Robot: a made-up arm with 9 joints. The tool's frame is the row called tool. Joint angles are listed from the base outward.
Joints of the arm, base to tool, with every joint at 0 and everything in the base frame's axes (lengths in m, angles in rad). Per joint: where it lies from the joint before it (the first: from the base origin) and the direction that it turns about. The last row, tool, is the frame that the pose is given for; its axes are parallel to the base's.
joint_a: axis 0 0 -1 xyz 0 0 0.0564
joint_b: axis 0 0 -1 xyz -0.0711 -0.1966 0.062
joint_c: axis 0 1 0 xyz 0.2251 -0.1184 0.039
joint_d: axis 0 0 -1 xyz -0.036 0.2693 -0.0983
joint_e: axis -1 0 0 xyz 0.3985 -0.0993 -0.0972
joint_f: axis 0 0 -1 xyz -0.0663 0.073 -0.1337
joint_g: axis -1 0 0 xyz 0.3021 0.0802 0.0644
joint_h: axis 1 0 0 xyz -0.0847 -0.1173 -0.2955
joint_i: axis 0 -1 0 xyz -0.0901 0.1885 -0.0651
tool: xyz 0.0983 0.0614 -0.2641
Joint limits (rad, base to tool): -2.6..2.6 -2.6..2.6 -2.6..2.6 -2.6..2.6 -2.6..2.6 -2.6..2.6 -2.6..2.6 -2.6..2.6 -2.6..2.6
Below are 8 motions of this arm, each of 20 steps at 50 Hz.
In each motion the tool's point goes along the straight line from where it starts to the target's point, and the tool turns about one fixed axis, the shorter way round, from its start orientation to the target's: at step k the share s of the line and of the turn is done. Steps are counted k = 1, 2, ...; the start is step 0. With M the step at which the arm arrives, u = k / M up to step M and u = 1 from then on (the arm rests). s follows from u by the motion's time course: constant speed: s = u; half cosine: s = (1 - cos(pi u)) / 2; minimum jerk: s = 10 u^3 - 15 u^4 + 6 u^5.
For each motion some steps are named. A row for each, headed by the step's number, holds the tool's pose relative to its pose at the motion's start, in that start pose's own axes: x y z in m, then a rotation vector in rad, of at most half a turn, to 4 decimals.
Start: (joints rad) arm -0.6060 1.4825 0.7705 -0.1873 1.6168 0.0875 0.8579 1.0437 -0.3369
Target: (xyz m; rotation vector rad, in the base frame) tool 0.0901 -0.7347 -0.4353 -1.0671 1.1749 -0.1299
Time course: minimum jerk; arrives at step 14
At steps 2, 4, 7, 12, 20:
2: 0.0006 -0.0009 0.0005 -0.0033 -0.0024 0.0006
4: 0.0038 -0.0057 0.0033 -0.0203 -0.0146 0.0038
7: 0.0132 -0.0198 0.0115 -0.0701 -0.0505 0.0130
12: 0.0257 -0.0387 0.0225 -0.1370 -0.0987 0.0254
20: 0.0263 -0.0397 0.0230 -0.1402 -0.1010 0.0261

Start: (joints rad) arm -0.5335 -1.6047 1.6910 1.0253 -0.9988 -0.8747 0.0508 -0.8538 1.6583
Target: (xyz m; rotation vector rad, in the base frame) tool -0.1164 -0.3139 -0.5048 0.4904 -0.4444 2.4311
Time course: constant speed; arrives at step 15
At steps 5, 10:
5: 0.0080 0.0358 0.0321 0.1118 0.0278 -0.0158
10: 0.0159 0.0715 0.0643 0.2236 0.0556 -0.0316

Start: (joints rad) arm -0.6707 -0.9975 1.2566 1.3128 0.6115 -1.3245 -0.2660 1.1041 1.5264
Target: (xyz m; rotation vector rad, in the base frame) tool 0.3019 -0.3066 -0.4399 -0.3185 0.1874 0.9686
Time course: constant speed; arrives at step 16
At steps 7, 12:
7: 0.0584 0.0531 -0.0572 -0.0114 0.0298 0.2366
12: 0.1001 0.0910 -0.0980 -0.0196 0.0511 0.4057

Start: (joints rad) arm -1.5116 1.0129 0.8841 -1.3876 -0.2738 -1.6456 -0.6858 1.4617 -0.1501
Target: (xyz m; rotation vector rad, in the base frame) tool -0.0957 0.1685 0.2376 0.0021 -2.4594 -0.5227
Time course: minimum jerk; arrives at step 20
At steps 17, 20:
17: 0.0793 -0.0355 0.2394 0.2779 -0.6001 -0.2446
20: 0.0814 -0.0365 0.2460 0.2855 -0.6165 -0.2513

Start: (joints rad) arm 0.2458 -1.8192 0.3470 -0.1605 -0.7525 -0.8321 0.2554 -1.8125 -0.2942
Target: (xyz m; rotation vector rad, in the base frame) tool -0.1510 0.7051 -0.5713 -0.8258 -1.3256 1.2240
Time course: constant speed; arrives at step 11
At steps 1, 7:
1: 0.0011 -0.0186 -0.0227 -0.0290 0.0227 -0.0135
7: 0.0079 -0.1299 -0.1591 -0.2029 0.1588 -0.0944

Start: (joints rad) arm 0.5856 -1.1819 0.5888 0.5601 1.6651 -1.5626 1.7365 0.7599 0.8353
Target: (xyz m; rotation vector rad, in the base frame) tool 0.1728 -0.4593 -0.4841 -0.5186 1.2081 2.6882
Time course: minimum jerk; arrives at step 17
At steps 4, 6, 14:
4: -0.0048 0.0000 -0.0013 0.0100 0.0060 0.0119
6: -0.0130 0.0001 -0.0036 0.0271 0.0164 0.0321
14: -0.0518 0.0002 -0.0142 0.1083 0.0654 0.1282

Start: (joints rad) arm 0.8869 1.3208 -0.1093 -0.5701 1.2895 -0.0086 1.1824 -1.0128 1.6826
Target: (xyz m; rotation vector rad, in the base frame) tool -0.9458 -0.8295 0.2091 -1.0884 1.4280 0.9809
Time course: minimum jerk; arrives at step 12
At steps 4, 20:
4: 0.0221 0.0492 0.0283 0.0367 0.0229 -0.0792
20: 0.1054 0.2344 0.1349 0.1747 0.1090 -0.3773

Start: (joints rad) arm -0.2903 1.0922 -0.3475 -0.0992 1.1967 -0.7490 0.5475 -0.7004 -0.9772
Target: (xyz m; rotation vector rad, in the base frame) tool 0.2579 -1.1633 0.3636 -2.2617 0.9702 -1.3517
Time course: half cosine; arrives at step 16
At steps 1, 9, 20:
1: 0.0008 -0.0015 -0.0010 0.0013 0.0024 -0.0013
9: 0.0523 -0.0910 -0.0591 0.0804 0.1509 -0.0784
20: 0.0874 -0.1523 -0.0989 0.1346 0.2526 -0.1313

